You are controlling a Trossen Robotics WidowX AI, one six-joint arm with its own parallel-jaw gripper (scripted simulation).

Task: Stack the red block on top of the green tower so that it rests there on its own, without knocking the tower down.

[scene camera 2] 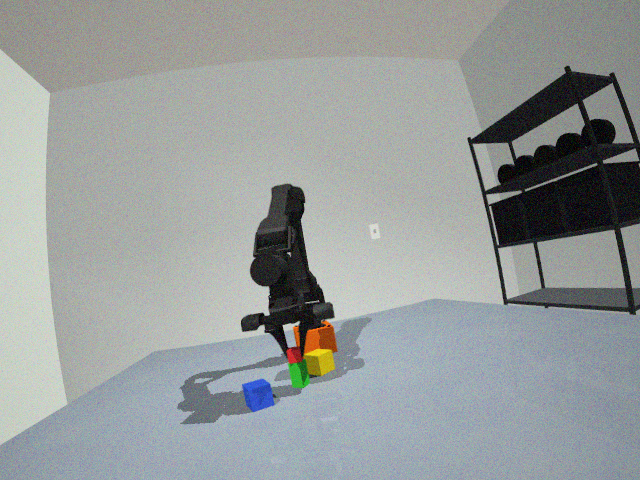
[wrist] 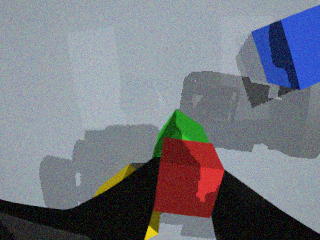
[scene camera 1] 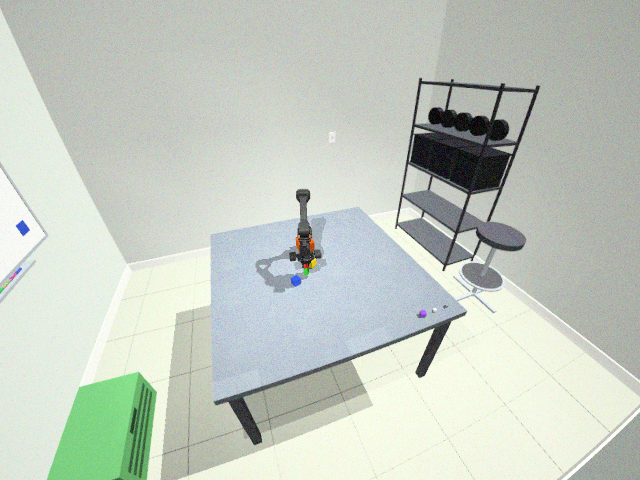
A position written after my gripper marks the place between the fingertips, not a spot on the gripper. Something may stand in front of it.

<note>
My gripper [scene camera 2: 295,357] carries a red block [wrist: 190,172]. Also in view: a blue block [scene camera 2: 258,394].
My gripper also shows in the wrist view [wrist: 184,168].
</note>
